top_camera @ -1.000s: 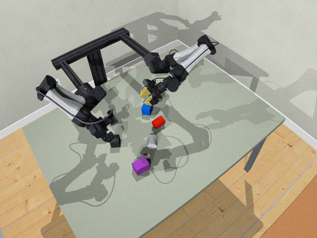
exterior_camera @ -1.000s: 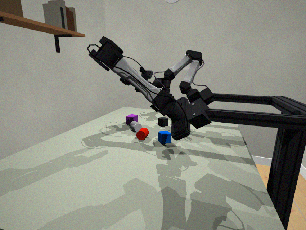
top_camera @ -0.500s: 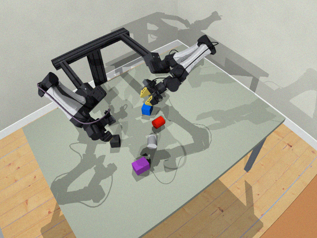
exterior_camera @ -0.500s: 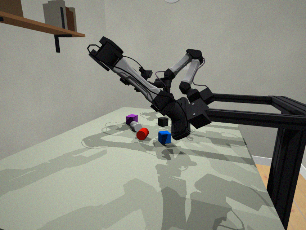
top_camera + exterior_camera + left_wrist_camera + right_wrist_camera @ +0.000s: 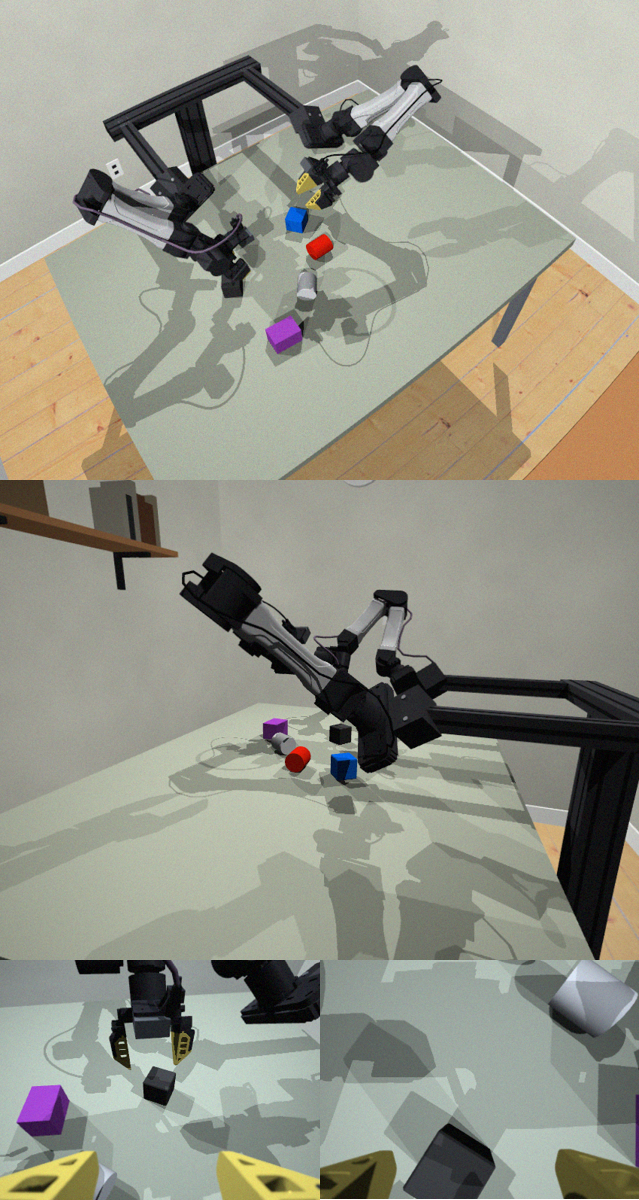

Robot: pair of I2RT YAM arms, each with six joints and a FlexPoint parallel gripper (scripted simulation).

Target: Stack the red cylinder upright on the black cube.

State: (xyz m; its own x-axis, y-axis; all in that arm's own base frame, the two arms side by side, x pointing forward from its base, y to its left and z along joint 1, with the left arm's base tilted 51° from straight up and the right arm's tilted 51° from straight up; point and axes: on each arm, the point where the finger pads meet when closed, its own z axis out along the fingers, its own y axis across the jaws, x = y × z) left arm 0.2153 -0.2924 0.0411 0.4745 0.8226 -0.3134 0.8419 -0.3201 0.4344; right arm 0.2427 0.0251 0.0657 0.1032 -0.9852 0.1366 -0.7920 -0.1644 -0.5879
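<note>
The red cylinder is 20 mm ahead of my right hand, 260 mm to the left of it and 110 mm below it. From my right hand the other things lie so: purple block (220 mm ahead, 110 mm below); black cube (20 mm behind, 30 mm to the right, 110 mm below); white cylinder (120 mm ahead, 150 mm to the left, 110 mm below).
</note>
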